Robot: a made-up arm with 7 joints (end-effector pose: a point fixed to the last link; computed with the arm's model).
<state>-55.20 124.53 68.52 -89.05 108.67 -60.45 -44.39</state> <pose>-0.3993 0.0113 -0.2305 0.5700 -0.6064 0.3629 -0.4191</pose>
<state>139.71 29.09 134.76 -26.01 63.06 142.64 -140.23</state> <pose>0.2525 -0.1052 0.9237 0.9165 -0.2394 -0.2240 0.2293</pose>
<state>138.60 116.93 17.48 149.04 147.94 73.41 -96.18</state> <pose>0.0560 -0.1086 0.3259 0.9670 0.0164 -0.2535 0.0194</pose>
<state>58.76 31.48 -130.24 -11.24 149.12 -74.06 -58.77</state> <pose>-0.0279 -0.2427 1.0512 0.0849 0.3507 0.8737 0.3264</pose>
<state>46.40 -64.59 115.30 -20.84 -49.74 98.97 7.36</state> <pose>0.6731 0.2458 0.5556 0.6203 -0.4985 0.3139 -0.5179</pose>
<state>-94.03 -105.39 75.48 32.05 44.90 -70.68 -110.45</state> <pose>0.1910 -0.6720 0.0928 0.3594 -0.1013 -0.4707 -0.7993</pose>
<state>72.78 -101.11 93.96 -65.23 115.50 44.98 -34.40</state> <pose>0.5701 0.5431 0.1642 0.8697 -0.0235 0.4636 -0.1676</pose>
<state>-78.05 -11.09 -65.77 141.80 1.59 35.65 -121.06</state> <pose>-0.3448 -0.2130 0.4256 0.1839 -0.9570 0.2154 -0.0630</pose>
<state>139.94 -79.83 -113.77 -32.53 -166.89 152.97 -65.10</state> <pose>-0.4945 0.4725 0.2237 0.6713 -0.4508 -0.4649 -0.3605</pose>
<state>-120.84 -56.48 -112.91 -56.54 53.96 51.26 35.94</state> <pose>-0.1051 -0.6410 0.5967 0.6383 0.6275 -0.4119 0.1709</pose>
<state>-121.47 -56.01 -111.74 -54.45 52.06 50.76 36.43</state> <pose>-0.1159 -0.6381 0.6143 0.6575 0.6040 -0.4184 0.1671</pose>
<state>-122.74 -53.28 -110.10 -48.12 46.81 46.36 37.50</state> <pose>-0.1465 -0.6277 0.6732 0.7170 0.5223 -0.4447 0.1238</pose>
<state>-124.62 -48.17 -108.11 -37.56 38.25 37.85 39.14</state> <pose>-0.1972 -0.5915 0.7751 0.7918 0.3620 -0.4901 0.0428</pose>
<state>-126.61 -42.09 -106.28 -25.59 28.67 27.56 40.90</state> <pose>-0.2499 -0.5174 0.8881 0.8294 0.1526 -0.5357 -0.0436</pose>
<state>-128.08 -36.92 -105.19 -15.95 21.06 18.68 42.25</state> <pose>-0.2833 -0.4307 0.9713 0.8190 -0.0306 -0.5635 -0.1037</pose>
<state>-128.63 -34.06 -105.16 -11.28 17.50 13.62 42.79</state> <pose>-0.2934 -0.3782 1.0093 0.7987 -0.1258 -0.5738 -0.1306</pose>
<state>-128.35 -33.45 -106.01 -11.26 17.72 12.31 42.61</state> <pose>-0.2896 -0.3729 1.0143 0.7951 -0.1359 -0.5754 -0.1351</pose>
